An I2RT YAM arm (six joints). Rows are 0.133 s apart.
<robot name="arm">
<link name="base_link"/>
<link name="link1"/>
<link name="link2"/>
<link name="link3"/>
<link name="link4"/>
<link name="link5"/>
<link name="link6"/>
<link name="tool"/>
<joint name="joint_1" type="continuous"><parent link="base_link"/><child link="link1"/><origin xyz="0.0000 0.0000 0.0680"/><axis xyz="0 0 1"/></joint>
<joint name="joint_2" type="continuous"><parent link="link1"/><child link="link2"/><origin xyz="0.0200 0.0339 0.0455" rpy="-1.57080 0.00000 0.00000"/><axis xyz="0 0 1"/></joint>
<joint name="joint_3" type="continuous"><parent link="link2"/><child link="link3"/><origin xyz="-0.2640 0.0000 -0.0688" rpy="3.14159 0.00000 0.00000"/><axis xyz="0 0 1"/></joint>
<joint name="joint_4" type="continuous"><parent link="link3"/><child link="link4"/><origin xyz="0.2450 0.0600 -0.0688"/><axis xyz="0 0 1"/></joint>
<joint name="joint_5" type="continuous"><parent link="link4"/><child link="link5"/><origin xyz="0.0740 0.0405 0.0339" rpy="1.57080 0.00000 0.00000"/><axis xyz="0 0 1"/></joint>
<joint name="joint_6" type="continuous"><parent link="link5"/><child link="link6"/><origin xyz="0.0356 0.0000 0.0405" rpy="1.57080 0.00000 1.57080"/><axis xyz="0 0 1"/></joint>
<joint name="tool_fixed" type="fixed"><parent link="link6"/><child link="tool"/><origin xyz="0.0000 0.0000 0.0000" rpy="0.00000 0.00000 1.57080"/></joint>
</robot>
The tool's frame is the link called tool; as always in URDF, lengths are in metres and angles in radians. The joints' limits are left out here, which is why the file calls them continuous.
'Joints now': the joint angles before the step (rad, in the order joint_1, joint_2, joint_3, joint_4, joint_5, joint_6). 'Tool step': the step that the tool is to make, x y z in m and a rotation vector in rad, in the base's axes. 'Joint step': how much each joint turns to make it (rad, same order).
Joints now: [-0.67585 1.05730 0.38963 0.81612 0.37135 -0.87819]
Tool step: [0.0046 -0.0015 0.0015 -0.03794 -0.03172 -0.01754]
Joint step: [0.01122 0.04494 0.00195 0.09745 0.02656 -0.01607]
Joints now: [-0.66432 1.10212 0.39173 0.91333 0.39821 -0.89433]
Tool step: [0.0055 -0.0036 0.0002 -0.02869 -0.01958 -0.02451]
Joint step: [0.00615 0.05565 0.00974 0.08647 0.02754 -0.01871]
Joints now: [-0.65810 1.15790 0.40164 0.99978 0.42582 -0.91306]
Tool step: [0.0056 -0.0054 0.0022 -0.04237 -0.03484 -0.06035]
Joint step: [0.00421 0.07077 0.01820 0.12050 0.05872 -0.03288]
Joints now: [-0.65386 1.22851 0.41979 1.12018 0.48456 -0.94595]
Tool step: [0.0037 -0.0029 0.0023 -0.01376 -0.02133 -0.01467]
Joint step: [0.00185 0.03101 0.01709 0.04102 0.01630 -0.00380]
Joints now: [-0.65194 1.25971 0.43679 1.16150 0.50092 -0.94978]
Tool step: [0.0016 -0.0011 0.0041 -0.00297 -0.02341 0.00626]
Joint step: [0.00017 0.00285 0.01493 0.00112 -0.00172 0.01505]
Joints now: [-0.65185 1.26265 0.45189 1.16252 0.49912 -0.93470]
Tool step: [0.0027 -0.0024 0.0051 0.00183 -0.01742 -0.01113]
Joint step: [0.00082 0.00712 0.02474 -0.00882 0.01539 0.00812]
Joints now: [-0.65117 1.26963 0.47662 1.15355 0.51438 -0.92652]
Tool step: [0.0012 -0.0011 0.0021 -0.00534 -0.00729 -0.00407]
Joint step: [-0.00012 0.00651 0.00960 0.00665 0.00375 -0.00144]
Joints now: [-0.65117 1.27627 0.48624 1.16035 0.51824 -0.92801]
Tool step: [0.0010 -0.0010 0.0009 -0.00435 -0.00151 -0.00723]
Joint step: [-0.00004 0.00765 0.00628 0.00808 0.00576 -0.00576]
